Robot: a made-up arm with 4 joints.
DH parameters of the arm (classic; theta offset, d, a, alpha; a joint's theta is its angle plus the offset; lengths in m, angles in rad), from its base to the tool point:
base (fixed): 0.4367 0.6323 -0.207 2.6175
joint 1: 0 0.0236 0.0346 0.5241
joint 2: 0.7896 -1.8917 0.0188 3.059
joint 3: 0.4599 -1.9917 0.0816 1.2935
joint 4: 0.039 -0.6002 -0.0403 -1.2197
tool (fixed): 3.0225 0.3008 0 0
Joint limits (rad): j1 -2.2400..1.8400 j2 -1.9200..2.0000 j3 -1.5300..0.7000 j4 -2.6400..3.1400
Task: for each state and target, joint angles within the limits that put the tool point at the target. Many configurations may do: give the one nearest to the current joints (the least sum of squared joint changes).
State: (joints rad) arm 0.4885 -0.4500 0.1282 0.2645
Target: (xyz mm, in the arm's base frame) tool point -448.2 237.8 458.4
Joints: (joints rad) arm 0.7281 -0.3658 0.4198 0.6559
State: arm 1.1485 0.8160 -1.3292 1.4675
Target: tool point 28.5 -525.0 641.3
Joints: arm 1.3822 0.3875 -1.3431 0.9467
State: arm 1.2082 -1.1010 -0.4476 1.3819
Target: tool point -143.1 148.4 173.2
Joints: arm 1.2140 -0.8195 0.0731 1.8511
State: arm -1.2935 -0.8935 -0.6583 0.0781
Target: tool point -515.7 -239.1 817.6
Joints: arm -1.9460 -1.2503 -0.8619 0.2664
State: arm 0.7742 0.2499 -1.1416 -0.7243
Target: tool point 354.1 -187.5 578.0
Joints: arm 0.1324 0.3202 -0.7261 -0.9271
